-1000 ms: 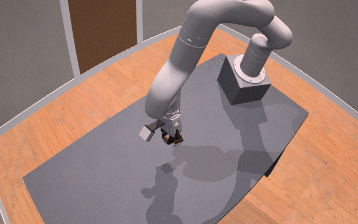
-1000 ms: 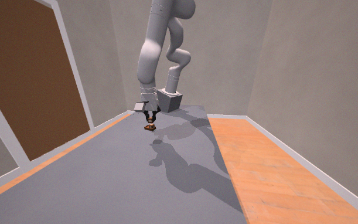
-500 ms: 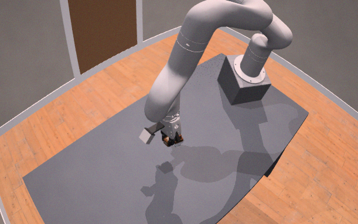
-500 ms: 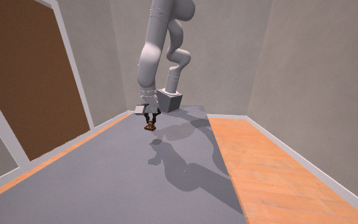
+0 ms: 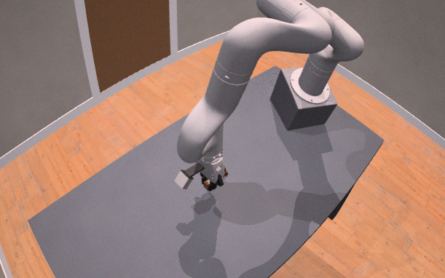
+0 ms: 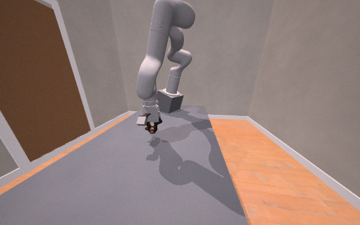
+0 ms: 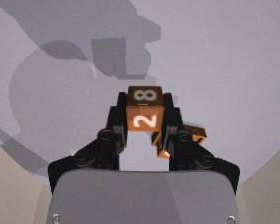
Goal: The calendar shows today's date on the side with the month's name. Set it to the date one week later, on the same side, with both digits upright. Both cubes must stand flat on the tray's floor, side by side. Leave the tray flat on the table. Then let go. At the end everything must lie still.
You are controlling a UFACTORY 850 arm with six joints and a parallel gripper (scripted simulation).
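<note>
The brown wooden calendar tray lies 9 cm behind my hand, 6 cm to the right of it and 5 cm below it. Also, from my hand: number cube: 1 cm below.
</note>
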